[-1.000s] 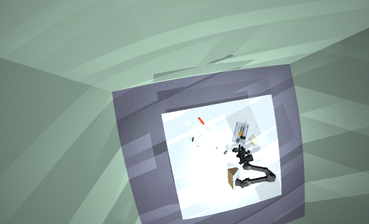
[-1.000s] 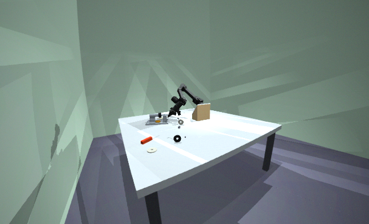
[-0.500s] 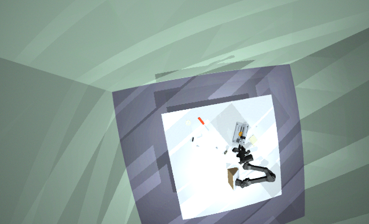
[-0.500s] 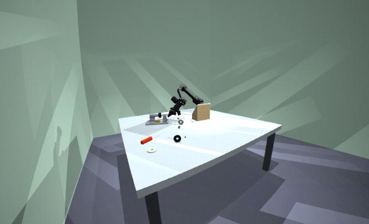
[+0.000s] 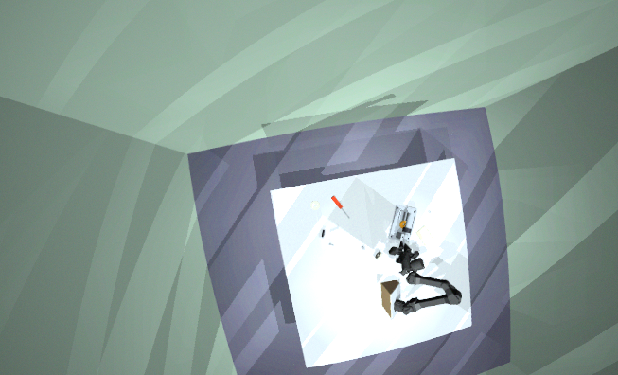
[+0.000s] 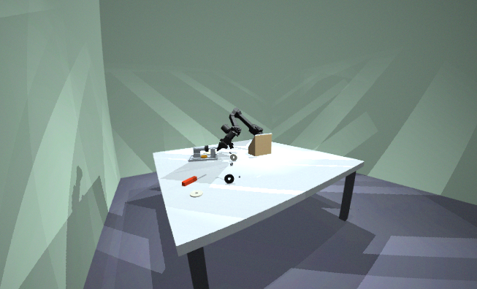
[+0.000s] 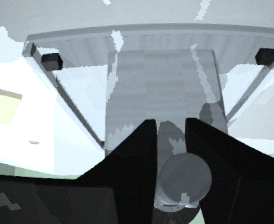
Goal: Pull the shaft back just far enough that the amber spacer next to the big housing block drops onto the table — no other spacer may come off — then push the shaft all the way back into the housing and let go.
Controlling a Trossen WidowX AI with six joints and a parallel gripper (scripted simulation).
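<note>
The thin shaft is 5 cm ahead of my gripper tip, 2 cm to the right of it and 2 cm above it. Round my gripper tip: red-handled screwdriver (35 cm to the left, 29 cm ahead, 5 cm below); pale yellow square (19 cm to the right, 5 cm below, 2 cm behind); white washer (51 cm to the left, 34 cm ahead, 5 cm below).
</note>
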